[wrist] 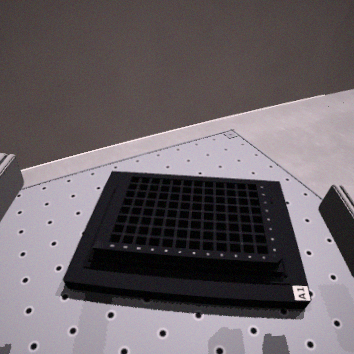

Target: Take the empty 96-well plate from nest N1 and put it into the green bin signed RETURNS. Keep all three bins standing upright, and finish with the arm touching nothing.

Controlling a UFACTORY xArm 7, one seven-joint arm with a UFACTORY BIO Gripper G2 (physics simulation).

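Frame: origin at the arm's base, x left, y up, z ahead, level; centimetres.
Seen in the pictures: end effector, tool point: [179, 216].
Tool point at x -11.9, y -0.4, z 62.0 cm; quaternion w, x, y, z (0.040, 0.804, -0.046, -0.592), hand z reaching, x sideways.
Pixels of each thing's top centre, then the offset from my tool point to it. Level surfaces: height alone.
- black 96-well plate, middle of its top: [190, 209] dx -5.9, dy -6.4, dz -2.8 cm
- black nest, middle of its top: [189, 219] dx -5.9, dy -7.5, dz -2.8 cm
- light grey board, its level: dy -9.0 cm
- pale table's, its level: dy -10.3 cm
A black 96-well plate [195, 216] sits in a black nest [190, 294] in the middle of the wrist view, level, with its grid of square wells facing up. A white A1 label is on the nest's near right corner; no N1 sign shows. My gripper [171, 207] is open, with one finger at the left edge of the view and the other at the right edge. The plate lies between and beyond the fingers, and nothing is held. The green RETURNS bin and the other bins do not show in this view.
The nest stands on a light grey board [45, 240] with rows of holes. The board's far corner and the pale table's [300, 130] far edge show behind it, with a dark brown area beyond. Shadows fall on the board at the bottom.
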